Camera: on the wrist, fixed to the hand. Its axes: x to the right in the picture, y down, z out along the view.
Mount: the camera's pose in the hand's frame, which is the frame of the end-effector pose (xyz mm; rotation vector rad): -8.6 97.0 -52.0 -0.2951 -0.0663 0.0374
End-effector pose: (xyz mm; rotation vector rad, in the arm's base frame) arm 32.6 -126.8 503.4 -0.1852 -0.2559 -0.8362
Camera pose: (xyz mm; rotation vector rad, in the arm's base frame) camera 107.8 -70.6 445.3 -0.4930 -0.1895 -0.8291
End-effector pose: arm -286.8 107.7 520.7 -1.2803 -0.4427 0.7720
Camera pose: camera -282.6 74.8 415.4 -1.5438 -0.6042 0.8028
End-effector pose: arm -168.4 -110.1 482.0 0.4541 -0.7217 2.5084
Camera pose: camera -222.4 -155.7 397.2 0.4213 -1.1149 2.3759
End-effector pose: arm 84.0 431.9 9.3 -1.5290 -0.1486 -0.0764
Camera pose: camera 91.9 383.7 -89.7 -1.8292 -0.1669 -0.0180
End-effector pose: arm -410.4 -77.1 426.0 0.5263 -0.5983 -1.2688
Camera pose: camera -307.6 -45.4 451.0 0.2279 -0.4629 -1.3152
